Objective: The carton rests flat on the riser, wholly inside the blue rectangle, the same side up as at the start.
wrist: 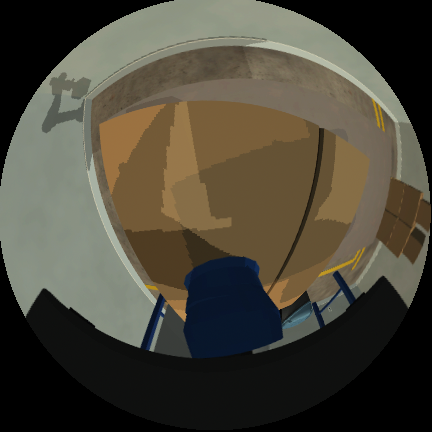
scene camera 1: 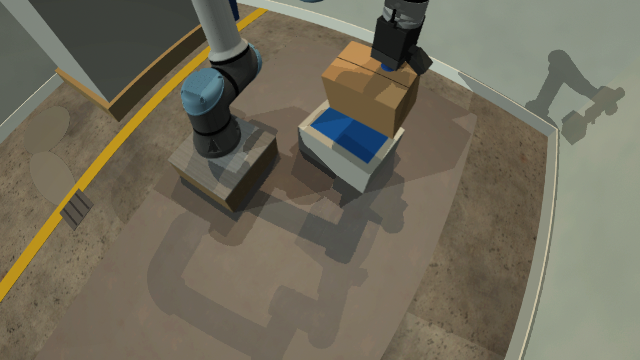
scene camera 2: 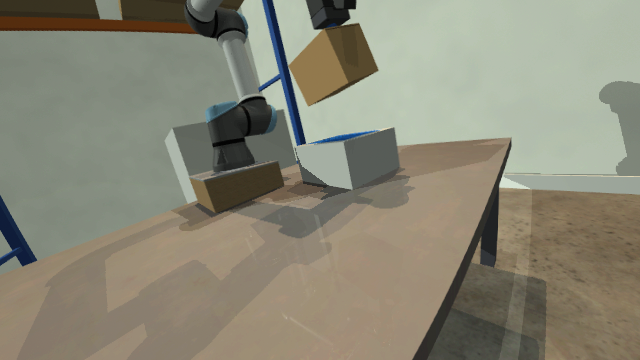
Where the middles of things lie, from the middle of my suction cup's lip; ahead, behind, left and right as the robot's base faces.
Right now the brown carton (scene camera 1: 356, 85) is 2 cm behind my suction cup, 2 cm to the right of it and 8 cm below it. The rest, counted from my suction cup: riser (scene camera 1: 356, 153) (5 cm behind, 34 cm below).
